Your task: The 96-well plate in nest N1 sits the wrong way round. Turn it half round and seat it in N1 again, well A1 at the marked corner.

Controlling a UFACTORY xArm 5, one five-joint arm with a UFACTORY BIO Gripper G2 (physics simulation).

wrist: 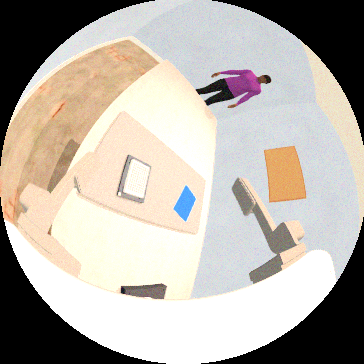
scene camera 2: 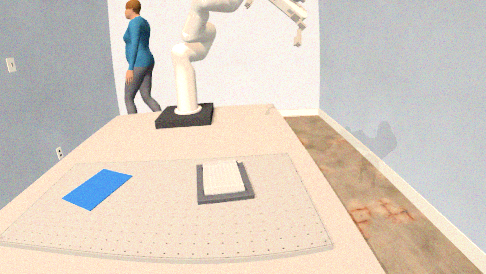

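Observation:
The white 96-well plate point(scene camera 2: 223, 178) point(wrist: 136, 178) lies flat in the dark grey nest N1 point(scene camera 2: 226, 199) point(wrist: 131, 199) on the perforated board. A small pale mark point(wrist: 119, 194) shows at one corner of the nest in the wrist view. The well lettering is too small to read, so well A1 cannot be made out. My gripper point(scene camera 2: 273, 23) point(wrist: 160, 190) is open with nothing between its fingers. It hangs high above the table, well apart from the plate.
A flat blue rectangle point(scene camera 2: 97, 190) point(wrist: 185, 203) lies on the perforated board point(scene camera 2: 165, 225) point(wrist: 110, 145) beside the nest. The black arm base point(scene camera 2: 165, 121) point(wrist: 145, 291) stands on the table. One person point(scene camera 2: 139, 45) is behind the table; another person point(wrist: 242, 85) shows in the wrist view.

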